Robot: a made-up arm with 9 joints. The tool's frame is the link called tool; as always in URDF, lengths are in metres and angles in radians. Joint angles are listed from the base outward. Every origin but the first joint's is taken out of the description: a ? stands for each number. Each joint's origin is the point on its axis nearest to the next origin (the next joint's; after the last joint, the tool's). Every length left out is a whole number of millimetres.
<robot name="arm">
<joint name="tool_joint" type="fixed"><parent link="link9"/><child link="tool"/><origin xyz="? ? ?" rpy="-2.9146 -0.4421 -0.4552"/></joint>
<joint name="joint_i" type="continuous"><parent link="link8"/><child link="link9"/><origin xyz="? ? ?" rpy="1.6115 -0.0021 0.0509"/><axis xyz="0 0 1"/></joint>
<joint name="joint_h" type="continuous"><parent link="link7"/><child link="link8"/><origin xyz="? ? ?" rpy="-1.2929 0.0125 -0.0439"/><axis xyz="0 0 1"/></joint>
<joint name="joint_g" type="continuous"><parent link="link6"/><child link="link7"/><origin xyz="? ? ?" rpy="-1.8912 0.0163 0.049"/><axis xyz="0 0 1"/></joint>
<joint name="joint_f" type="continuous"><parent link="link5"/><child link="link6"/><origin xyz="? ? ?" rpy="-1.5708 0 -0.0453"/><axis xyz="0 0 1"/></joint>
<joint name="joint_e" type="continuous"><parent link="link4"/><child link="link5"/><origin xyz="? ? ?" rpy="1.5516 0.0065 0.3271"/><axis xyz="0 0 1"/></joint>
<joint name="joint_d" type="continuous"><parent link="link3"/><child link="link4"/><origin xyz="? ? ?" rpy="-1.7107 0.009 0.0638"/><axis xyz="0 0 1"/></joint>
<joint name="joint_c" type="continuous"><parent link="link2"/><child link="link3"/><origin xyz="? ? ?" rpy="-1.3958 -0.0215 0.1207"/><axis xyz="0 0 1"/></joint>
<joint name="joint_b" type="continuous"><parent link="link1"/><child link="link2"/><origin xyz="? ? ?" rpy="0 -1.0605 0"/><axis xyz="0 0 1"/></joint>
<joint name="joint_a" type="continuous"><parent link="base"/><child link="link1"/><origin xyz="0.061 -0.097 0.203" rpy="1.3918 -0.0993 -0.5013"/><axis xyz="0 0 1"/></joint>
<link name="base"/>
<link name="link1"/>
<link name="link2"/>
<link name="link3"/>
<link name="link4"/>
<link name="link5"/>
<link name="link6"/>
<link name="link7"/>
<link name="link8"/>
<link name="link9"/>
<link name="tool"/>
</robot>
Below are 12 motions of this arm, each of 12 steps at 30 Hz.
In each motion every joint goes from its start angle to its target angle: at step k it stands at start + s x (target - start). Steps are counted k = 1, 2, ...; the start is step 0. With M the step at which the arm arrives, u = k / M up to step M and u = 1 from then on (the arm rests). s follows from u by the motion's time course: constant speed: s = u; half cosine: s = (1 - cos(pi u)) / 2; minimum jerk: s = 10 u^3 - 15 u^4 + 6 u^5.
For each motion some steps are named. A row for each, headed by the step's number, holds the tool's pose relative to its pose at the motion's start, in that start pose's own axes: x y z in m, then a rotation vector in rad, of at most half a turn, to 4 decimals.
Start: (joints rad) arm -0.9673 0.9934 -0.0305 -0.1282 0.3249 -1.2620 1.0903 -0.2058 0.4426
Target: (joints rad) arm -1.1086 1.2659 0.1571 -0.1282 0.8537 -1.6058 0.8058 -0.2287 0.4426
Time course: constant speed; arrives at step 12
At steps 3, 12:
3: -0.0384 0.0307 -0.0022 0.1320 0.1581 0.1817
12: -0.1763 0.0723 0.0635 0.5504 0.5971 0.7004

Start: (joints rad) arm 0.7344 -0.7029 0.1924 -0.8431 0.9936 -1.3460 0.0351 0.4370 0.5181
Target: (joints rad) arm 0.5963 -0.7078 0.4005 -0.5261 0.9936 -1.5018 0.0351 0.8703 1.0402
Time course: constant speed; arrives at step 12
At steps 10, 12:
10: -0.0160 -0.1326 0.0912 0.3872 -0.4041 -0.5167
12: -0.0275 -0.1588 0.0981 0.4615 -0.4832 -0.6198

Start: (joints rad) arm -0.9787 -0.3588 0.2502 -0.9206 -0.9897 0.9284 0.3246 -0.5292 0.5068
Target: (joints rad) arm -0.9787 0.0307 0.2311 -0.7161 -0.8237 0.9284 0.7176 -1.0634 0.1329
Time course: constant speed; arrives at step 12
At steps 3, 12:
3: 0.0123 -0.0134 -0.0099 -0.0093 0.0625 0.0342
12: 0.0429 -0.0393 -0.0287 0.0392 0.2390 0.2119

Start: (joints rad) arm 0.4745 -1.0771 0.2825 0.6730 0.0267 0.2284 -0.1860 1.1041 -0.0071
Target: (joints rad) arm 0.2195 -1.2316 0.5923 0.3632 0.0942 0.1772 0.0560 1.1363 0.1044
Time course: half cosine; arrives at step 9
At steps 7, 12:
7: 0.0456 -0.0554 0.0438 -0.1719 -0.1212 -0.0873
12: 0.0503 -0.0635 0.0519 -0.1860 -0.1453 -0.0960

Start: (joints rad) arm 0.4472 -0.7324 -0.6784 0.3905 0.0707 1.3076 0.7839 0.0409 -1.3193
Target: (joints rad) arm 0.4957 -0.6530 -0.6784 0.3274 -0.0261 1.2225 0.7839 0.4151 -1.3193
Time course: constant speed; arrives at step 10
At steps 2, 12:
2: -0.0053 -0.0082 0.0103 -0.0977 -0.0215 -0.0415
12: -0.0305 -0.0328 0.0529 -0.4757 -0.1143 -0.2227

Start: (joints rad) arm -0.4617 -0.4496 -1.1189 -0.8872 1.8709 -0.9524 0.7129 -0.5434 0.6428
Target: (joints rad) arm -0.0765 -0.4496 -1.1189 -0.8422 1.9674 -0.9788 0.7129 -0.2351 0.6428
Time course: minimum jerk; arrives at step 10
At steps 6, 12:
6: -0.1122 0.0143 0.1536 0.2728 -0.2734 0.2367
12: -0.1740 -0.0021 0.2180 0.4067 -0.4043 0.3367

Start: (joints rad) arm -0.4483 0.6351 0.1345 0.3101 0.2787 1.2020 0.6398 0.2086 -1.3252
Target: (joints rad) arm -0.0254 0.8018 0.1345 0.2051 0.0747 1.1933 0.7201 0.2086 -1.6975
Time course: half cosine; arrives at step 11
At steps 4, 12:
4: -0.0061 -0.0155 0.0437 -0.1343 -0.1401 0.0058
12: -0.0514 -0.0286 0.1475 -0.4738 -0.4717 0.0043

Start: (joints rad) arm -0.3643 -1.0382 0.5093 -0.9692 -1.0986 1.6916 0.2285 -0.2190 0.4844
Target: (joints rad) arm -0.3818 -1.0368 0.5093 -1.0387 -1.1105 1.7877 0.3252 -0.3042 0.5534
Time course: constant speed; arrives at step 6
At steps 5, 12:
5: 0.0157 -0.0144 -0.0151 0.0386 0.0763 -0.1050
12: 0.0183 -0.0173 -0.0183 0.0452 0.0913 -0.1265

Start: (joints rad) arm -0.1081 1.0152 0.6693 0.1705 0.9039 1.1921 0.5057 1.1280 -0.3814
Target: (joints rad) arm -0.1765 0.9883 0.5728 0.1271 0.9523 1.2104 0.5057 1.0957 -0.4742
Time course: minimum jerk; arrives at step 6
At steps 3, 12:
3: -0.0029 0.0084 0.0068 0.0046 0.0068 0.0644
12: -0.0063 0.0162 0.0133 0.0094 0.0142 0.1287

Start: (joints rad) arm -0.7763 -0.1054 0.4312 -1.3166 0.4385 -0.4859 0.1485 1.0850 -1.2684
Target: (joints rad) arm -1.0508 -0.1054 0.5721 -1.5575 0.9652 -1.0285 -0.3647 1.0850 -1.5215
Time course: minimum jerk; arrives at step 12
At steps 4, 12:
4: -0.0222 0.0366 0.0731 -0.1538 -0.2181 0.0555
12: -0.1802 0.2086 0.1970 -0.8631 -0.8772 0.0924

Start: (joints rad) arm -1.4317 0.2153 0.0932 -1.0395 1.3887 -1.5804 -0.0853 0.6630 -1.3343
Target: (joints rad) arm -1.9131 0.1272 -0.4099 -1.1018 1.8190 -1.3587 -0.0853 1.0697 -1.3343
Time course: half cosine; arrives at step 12
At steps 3, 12:
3: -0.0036 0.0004 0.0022 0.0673 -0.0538 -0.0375
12: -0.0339 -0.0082 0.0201 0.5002 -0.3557 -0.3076

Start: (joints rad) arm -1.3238 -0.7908 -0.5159 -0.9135 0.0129 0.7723 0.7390 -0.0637 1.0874
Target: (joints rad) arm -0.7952 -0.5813 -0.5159 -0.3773 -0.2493 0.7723 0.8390 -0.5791 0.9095
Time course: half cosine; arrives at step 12
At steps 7, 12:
7: 0.0302 -0.1294 -0.0991 -0.3354 0.6475 -0.0990
12: 0.0274 -0.2203 -0.1463 -0.5694 0.9961 -0.1379

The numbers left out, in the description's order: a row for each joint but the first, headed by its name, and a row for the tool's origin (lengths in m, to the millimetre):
tool: 0.179 -0.084 0
joint_i: 0.051 -0.017 0
joint_h: 0.025 -0.14 0
joint_g: 0.045 0.002 0
joint_f: -0.019 -0.001 0
joint_e: -0.154 0.027 0
joint_d: -0.011 0.084 0
joint_c: -0.061 0.244 0
joint_b: 0.054 0.012 0

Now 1 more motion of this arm.
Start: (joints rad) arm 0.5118 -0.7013 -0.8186 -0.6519 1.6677 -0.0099 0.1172 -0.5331 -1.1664
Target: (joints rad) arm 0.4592 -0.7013 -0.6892 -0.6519 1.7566 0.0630 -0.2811 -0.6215 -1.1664
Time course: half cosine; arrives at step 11
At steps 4, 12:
4: 0.0247 0.0431 -0.0391 0.0205 0.1193 0.1432
12: 0.0388 0.1529 -0.1396 0.0786 0.4208 0.4788

